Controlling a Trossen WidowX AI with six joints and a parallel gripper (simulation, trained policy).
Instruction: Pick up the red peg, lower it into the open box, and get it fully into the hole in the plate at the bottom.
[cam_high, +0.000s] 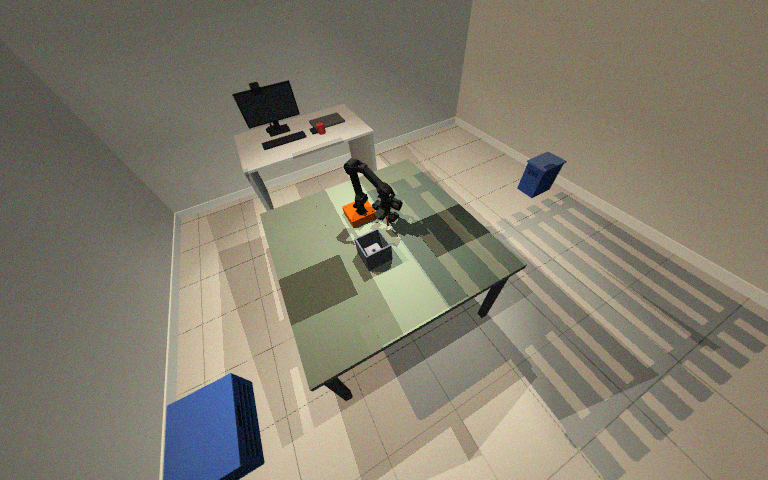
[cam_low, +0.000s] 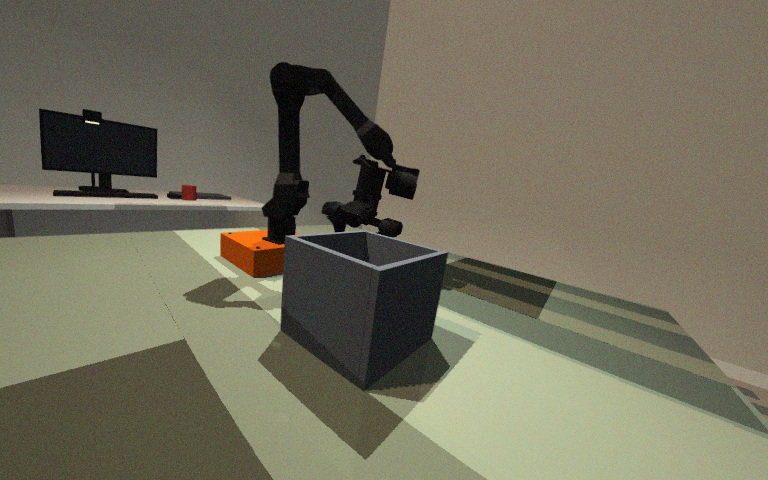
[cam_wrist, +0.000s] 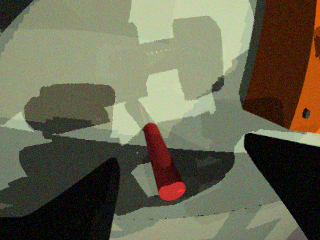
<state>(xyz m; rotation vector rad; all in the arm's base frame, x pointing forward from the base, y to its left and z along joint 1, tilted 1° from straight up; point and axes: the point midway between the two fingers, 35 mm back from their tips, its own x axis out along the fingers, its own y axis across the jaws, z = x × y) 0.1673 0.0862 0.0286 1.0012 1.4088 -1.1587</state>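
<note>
Now: the red peg 1 cm ahead of my gripper tip, 1 cm to the left of it and 2 cm below it. Round my gripper tip: plate (17 cm ahead, 21 cm to the right, 1 cm below).
</note>
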